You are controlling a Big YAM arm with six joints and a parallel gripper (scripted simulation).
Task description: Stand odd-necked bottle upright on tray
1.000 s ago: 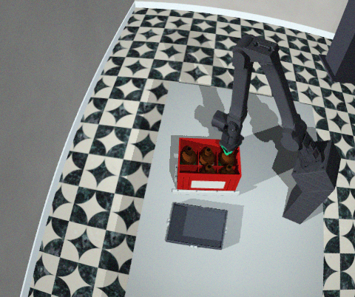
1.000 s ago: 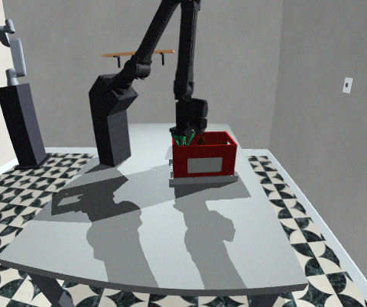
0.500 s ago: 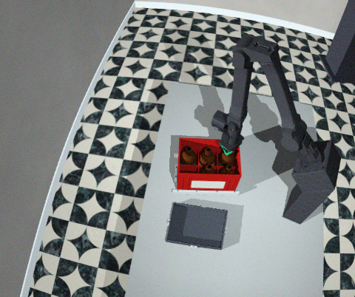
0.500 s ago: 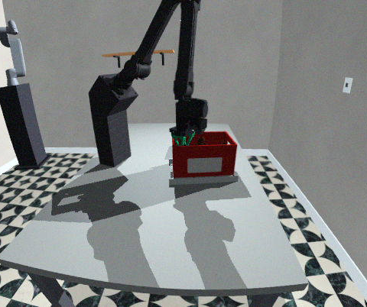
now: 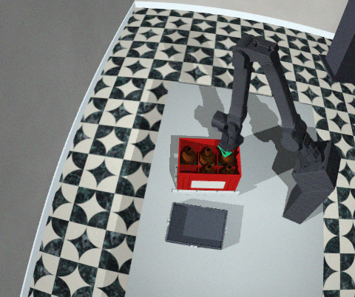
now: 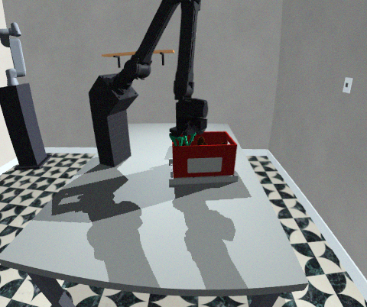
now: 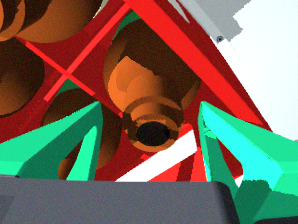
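My hand is 9 cm short of the glass bottle and 6 cm above it. Round my hand: crate: 9 cm ahead, 7 cm below, 4 cm to the left; then dark grey tray: 30 cm to the left, 15 cm ahead, 14 cm below.
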